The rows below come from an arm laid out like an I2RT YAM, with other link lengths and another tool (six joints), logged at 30 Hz.
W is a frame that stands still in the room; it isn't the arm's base.
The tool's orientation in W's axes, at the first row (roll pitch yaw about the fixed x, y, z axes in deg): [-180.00 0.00 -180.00]
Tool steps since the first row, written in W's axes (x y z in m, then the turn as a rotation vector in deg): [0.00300 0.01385 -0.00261 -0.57 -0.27 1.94]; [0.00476 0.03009 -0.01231 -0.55 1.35 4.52]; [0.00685 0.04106 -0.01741 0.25 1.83 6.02]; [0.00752 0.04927 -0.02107 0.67 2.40 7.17]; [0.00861 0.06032 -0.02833 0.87 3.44 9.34]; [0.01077 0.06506 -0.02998 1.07 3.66 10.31]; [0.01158 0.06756 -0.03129 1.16 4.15 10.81]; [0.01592 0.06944 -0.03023 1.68 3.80 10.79]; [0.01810 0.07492 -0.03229 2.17 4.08 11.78]
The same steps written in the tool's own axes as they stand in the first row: [-0.00300 0.01385 0.00261 0.57 -0.27 -1.94]; [-0.00476 0.03009 0.01231 0.55 1.35 -4.52]; [-0.00685 0.04106 0.01741 -0.25 1.83 -6.02]; [-0.00752 0.04927 0.02107 -0.67 2.40 -7.17]; [-0.00861 0.06032 0.02833 -0.87 3.44 -9.34]; [-0.01077 0.06506 0.02998 -1.07 3.66 -10.31]; [-0.01158 0.06756 0.03129 -1.16 4.15 -10.81]; [-0.01592 0.06944 0.03023 -1.68 3.80 -10.79]; [-0.01810 0.07492 0.03229 -2.17 4.08 -11.78]
